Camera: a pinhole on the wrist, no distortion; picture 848 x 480 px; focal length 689.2 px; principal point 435.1 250.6 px. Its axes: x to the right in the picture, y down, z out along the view. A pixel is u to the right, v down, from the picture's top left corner.
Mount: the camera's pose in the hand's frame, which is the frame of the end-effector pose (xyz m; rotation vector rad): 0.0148 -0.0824 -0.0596 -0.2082 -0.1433 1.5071
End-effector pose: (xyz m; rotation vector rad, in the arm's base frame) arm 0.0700 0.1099 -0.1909 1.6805 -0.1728 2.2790
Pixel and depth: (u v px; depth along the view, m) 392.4 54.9 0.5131
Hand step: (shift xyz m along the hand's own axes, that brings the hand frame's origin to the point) 0.0406 -0.0971 0.4739
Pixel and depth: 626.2 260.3 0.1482
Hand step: -0.0177 -0.0342 0.0828
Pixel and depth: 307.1 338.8 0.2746
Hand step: -0.0835 -0.1184 0.2017
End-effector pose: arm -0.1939 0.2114 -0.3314 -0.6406 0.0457 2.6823
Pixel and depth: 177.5 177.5 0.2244
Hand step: -0.0170 -0.1566 0.1672
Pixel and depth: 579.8 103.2 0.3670
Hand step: 0.0142 0.0079 0.3127
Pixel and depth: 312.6 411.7 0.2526
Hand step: -0.1015 -0.1122 0.1747
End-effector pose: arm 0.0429 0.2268 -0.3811 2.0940 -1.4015 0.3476
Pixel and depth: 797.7 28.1 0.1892
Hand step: 0.0382 0.0228 0.1349
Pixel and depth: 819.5 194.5 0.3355
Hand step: -0.0219 0.1188 0.2667
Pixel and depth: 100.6 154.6 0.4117
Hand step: -0.0330 -0.2651 0.3612
